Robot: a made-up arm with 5 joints.
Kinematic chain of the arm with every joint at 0, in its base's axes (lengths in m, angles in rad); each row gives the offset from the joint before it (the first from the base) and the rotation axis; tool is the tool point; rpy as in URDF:
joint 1: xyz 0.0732 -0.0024 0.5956 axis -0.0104 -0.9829 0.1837
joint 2: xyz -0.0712 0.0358 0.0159 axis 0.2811 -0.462 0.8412
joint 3: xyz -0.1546 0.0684 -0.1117 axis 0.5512 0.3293 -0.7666
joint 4: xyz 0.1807 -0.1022 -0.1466 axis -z
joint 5: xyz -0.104 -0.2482 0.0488 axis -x
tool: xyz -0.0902 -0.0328 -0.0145 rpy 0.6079 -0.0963 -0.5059
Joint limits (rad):
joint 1: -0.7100..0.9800
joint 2: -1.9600..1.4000
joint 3: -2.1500..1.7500
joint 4: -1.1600..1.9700
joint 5: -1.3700..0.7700
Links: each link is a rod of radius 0.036 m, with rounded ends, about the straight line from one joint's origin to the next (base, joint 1, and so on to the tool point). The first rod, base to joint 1, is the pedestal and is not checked.
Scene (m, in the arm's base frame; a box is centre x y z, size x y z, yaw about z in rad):
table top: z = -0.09
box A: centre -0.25 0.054 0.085 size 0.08 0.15 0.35 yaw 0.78
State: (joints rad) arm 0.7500 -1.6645 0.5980 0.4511 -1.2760
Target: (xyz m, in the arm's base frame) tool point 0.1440 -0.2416 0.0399
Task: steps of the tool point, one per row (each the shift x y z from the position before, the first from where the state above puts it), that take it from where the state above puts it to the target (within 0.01 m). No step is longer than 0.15 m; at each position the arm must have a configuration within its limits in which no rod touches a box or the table.
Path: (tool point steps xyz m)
1: 0.0072 -0.0127 -0.0475
2: 0.0102 -0.0144 -0.0333
3: 0.0076 -0.0164 -0.0200
4: 0.0016 -0.0206 -0.0098
5: -0.0047 -0.0279 -0.0027
6: 0.0030 -0.0474 -0.0902
7: 0.0127 -0.0807 -0.0682
8: 0.0192 -0.1049 -0.0337
9: 0.0239 -0.1158 0.0081
10: 0.0282 -0.1108 0.0517
11: 0.0860 -0.0493 -0.0273
12: 0.1016 -0.0284 -0.0136

